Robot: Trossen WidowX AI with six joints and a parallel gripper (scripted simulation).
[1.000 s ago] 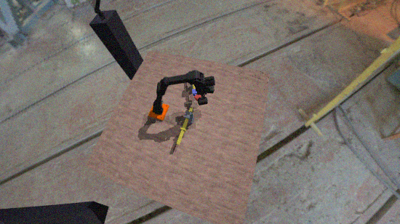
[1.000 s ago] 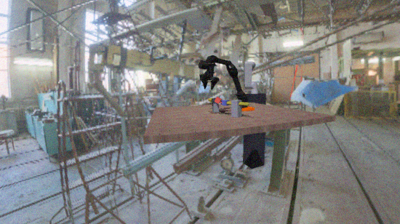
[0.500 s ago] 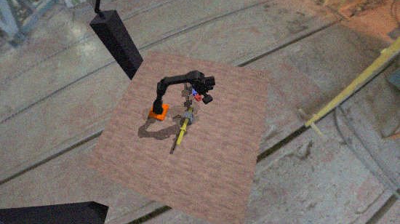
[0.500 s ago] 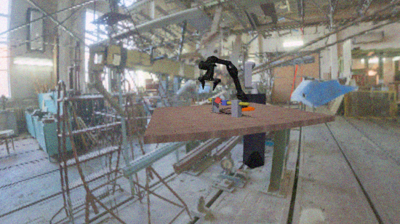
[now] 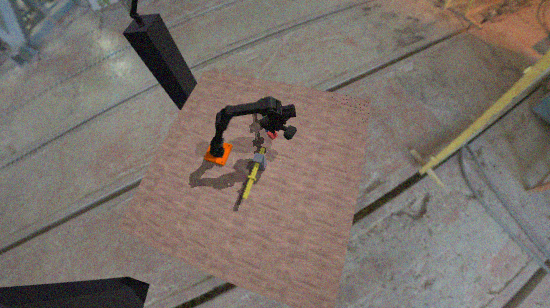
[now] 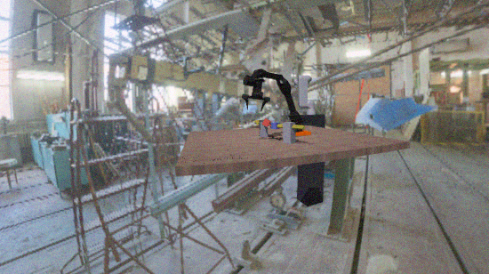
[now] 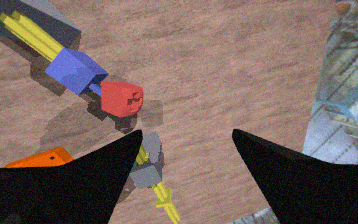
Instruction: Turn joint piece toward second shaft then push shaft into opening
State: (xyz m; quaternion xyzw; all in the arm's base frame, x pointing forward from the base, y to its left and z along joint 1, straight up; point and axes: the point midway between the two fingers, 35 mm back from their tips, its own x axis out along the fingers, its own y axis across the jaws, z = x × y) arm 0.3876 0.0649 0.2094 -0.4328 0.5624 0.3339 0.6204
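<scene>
The red joint piece is 7 cm behind my gripper tip, 5 cm to the left of it and 8 cm below it.
</scene>
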